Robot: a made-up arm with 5 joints.
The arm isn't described. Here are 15 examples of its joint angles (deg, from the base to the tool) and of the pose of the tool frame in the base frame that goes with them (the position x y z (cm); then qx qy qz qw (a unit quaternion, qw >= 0)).
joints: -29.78 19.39 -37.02 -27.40 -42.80
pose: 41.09 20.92 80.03 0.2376 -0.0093 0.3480 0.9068
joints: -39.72 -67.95 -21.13 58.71 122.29
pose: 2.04 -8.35 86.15 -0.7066 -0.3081 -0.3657 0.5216
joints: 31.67 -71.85 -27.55 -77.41 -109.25
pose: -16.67 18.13 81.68 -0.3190 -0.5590 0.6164 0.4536
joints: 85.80 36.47 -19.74 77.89 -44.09
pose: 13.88 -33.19 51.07 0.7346 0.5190 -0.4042 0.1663
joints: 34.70 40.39 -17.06 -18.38 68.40
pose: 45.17 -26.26 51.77 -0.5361 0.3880 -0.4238 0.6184
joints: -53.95 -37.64 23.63 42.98 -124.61
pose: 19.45 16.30 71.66 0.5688 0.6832 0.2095 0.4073
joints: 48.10 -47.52 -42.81 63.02 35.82
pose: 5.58 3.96 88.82 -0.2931 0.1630 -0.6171 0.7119
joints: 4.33 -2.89 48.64 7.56 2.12
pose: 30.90 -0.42 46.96 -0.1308 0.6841 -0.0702 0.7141
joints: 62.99 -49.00 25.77 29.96 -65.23
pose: 18.04 -11.99 74.02 0.5452 0.0732 -0.3993 0.7334
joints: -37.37 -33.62 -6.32 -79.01 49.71
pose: 15.07 3.77 93.09 0.1285 -0.5819 -0.3116 0.7401
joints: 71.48 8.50 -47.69 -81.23 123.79
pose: 13.56 -18.88 92.03 0.3108 0.1291 0.8696 0.3614
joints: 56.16 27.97 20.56 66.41 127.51
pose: 21.15 -21.07 43.44 -0.5120 0.6057 0.4526 0.4076
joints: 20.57 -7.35 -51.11 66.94 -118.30
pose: 27.76 -5.25 88.94 0.8093 0.1356 0.0355 0.5704
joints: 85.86 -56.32 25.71 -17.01 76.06
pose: 8.57 -10.97 81.22 -0.4550 0.2501 -0.8393 0.1613
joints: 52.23 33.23 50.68 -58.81 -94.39
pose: 26.49 -18.78 38.89 0.7600 0.0961 -0.2818 0.5778
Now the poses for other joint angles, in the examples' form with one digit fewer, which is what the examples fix.
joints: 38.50 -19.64 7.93 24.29 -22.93
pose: 30.2 -14.2 71.7 0.210 0.355 -0.350 0.841
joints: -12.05 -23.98 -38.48 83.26 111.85
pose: 20.3 0.5 85.7 -0.893 0.061 -0.094 0.436
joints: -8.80 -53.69 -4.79 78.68 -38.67
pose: 11.7 2.7 79.6 0.176 0.478 0.026 0.860
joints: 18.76 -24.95 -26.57 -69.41 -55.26
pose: 14.3 0.9 96.0 0.032 -0.636 0.205 0.743
